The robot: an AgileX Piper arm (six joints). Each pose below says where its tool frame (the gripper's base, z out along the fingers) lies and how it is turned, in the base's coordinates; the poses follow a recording.
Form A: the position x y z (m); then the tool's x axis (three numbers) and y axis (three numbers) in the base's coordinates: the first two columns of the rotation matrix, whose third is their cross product.
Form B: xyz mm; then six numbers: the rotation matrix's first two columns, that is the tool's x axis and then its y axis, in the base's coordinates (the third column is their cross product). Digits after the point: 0 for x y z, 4 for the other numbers.
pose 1, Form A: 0.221, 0.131, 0.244, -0.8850, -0.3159, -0.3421, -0.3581, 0.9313, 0.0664
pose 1, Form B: 221, 131, 244, -0.8850, -0.3159, -0.3421, -0.3581, 0.9313, 0.0664
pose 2, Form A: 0.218, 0.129, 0.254, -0.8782, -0.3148, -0.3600, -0.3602, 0.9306, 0.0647
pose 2, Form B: 218, 129, 254, -0.8782, -0.3148, -0.3600, -0.3602, 0.9306, 0.0647
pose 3, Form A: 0.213, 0.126, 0.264, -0.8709, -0.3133, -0.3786, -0.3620, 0.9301, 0.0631
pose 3, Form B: 213, 126, 264, -0.8709, -0.3133, -0.3786, -0.3620, 0.9301, 0.0631
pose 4, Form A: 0.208, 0.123, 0.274, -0.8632, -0.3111, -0.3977, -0.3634, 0.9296, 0.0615
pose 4, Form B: 208, 123, 274, -0.8632, -0.3111, -0.3977, -0.3634, 0.9296, 0.0615
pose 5, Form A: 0.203, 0.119, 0.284, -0.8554, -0.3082, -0.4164, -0.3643, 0.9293, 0.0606
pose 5, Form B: 203, 119, 284, -0.8554, -0.3082, -0.4164, -0.3643, 0.9293, 0.0606
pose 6, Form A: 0.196, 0.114, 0.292, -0.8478, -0.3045, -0.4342, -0.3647, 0.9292, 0.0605
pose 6, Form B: 196, 114, 292, -0.8478, -0.3045, -0.4342, -0.3647, 0.9292, 0.0605
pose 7, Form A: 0.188, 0.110, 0.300, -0.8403, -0.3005, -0.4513, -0.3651, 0.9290, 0.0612
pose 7, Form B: 188, 110, 300, -0.8403, -0.3005, -0.4513, -0.3651, 0.9290, 0.0612
